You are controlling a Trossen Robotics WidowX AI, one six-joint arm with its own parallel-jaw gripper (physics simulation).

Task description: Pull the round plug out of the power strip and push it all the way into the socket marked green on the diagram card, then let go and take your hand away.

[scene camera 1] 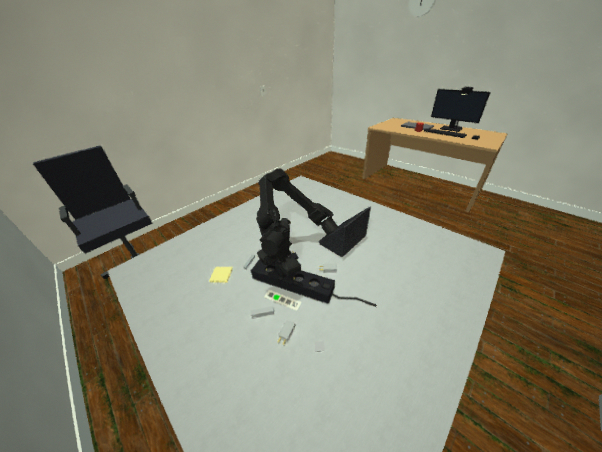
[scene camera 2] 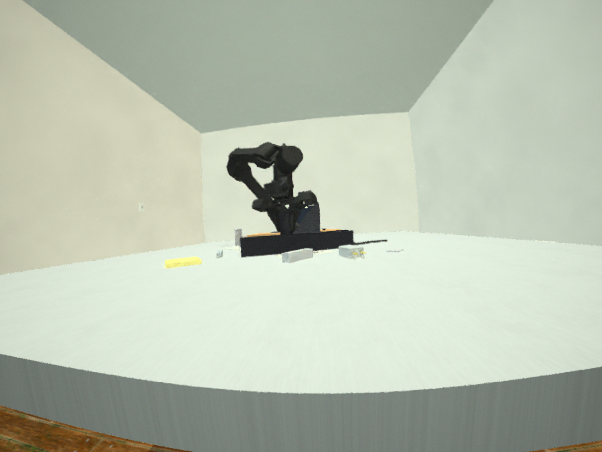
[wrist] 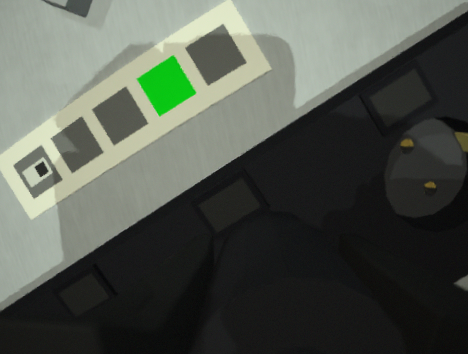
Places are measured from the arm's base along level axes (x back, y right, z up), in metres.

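Pixels of known places: gripper, fingertip midpoint: (scene camera 1: 280, 272) (scene camera 2: 285, 230) (wrist: 276, 248); arm's base, origin of the base link: (scene camera 1: 333, 231) (scene camera 2: 296, 229).
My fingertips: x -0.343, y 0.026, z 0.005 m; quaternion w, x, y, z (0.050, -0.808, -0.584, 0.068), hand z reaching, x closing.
Observation:
Ahead of a thing's pixels: the offset from my fingertips to its middle. "spot": to the spot under its first point.
The black power strip @(dx +0.022, dy -0.034, dz -0.035 m) (scene camera 1: 292, 288) (scene camera 2: 295, 245) (wrist: 310, 165) lies across the table in front of the arm. The diagram card @(dx -0.059, dy -0.054, dz -0.061 m) (scene camera 1: 285, 304) (wrist: 257, 65) lies beside it; its green square @(spot: dx -0.066, dy -0.029, dz -0.060 m) (scene camera 1: 276, 297) (wrist: 166, 86) is second from the right in the wrist view. My gripper (scene camera 1: 288, 271) (scene camera 2: 289, 231) (wrist: 276, 248) points down at the strip, shut on the dark round plug @(dx +0.007, dy -0.002, dz +0.018 m) (wrist: 310, 310), at the second socket position from the right in the wrist view. The fingers and plug hide that socket, so its depth cannot be told. An empty round socket @(spot: dx -0.001, dy +0.059, dz -0.029 m) (wrist: 422, 172) shows to the right.
A white plug @(dx -0.153, dy -0.153, dz -0.051 m) (scene camera 1: 287, 331) (scene camera 2: 351, 251), a grey block @(dx -0.144, dy -0.036, dz -0.052 m) (scene camera 1: 262, 313) (scene camera 2: 298, 255) and a yellow pad @(dx -0.126, dy +0.240, dz -0.056 m) (scene camera 1: 221, 274) (scene camera 2: 183, 262) lie around the strip. A small plug @(dx +0.167, dy -0.110, dz -0.051 m) (scene camera 1: 328, 269) and a dark upright panel (scene camera 1: 350, 232) are behind it. The strip's cable @(spot: dx +0.099, dy -0.275, dz -0.056 m) (scene camera 1: 355, 299) (scene camera 2: 370, 242) runs right.

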